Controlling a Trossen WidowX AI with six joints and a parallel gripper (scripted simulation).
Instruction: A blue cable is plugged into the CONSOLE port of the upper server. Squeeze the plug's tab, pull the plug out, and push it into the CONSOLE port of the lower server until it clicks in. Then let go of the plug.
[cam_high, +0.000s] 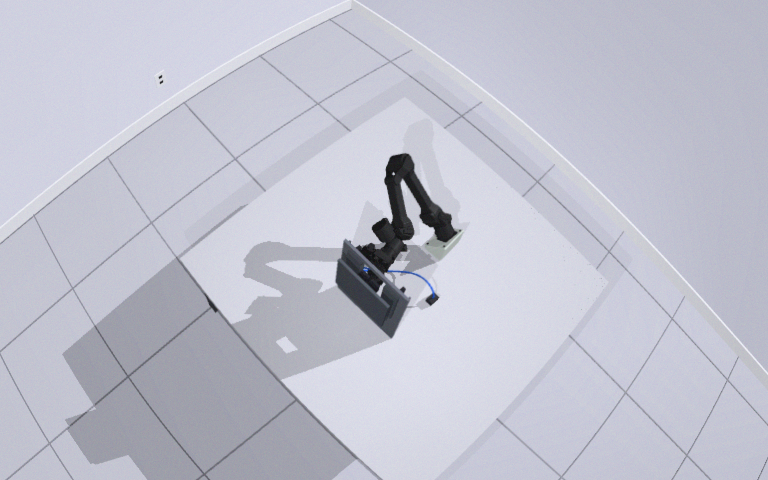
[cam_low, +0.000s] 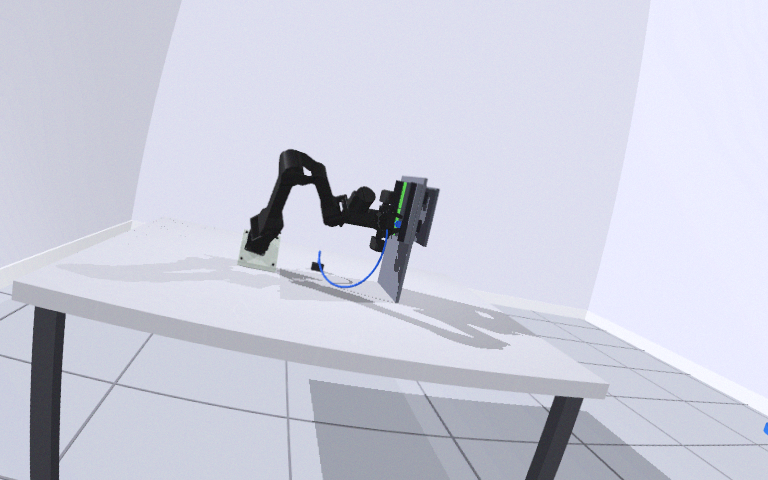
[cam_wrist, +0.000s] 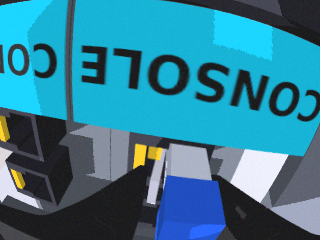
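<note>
The plug is right at my gripper tip.
</note>
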